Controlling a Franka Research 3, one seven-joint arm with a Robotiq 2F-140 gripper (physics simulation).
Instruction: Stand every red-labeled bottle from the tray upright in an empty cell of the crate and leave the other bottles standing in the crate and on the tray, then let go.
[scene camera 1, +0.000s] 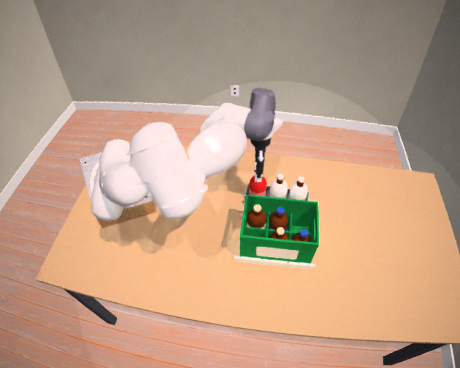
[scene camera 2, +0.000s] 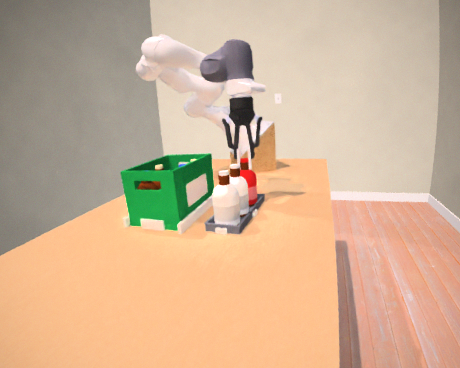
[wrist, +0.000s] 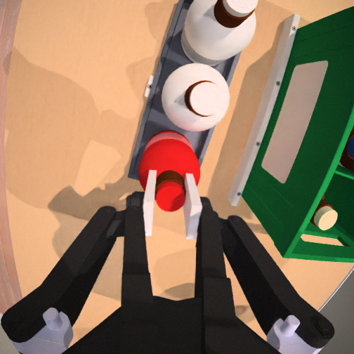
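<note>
The red bottle (scene camera 1: 257, 189) (scene camera 2: 251, 189) (wrist: 170, 152) stands upright at one end of the dark tray (scene camera 2: 243, 225) (wrist: 152, 120). My gripper (scene camera 1: 258, 178) (scene camera 2: 244, 162) (wrist: 169, 184) is shut on its neck, a white pad against each side. Two white bottles (scene camera 1: 278, 189) (scene camera 1: 298, 191) stand beside it on the tray. In the green crate (scene camera 1: 250, 251) (scene camera 2: 150, 205) (wrist: 272, 200) stand cream-capped bottles (scene camera 1: 256, 219) (scene camera 1: 280, 233) and blue-capped bottles (scene camera 1: 280, 220) (scene camera 1: 302, 237). In scene camera 1 the crate's back right cell is empty; the front left cell shows no cap, its floor hidden.
The crate stands close beside the tray, its walls rising around its bottles. White strips (scene camera 1: 275, 262) run along the crate's base. The robot's arm (scene camera 1: 217, 147) reaches over the table (scene camera 1: 175, 280) from the left in scene camera 1.
</note>
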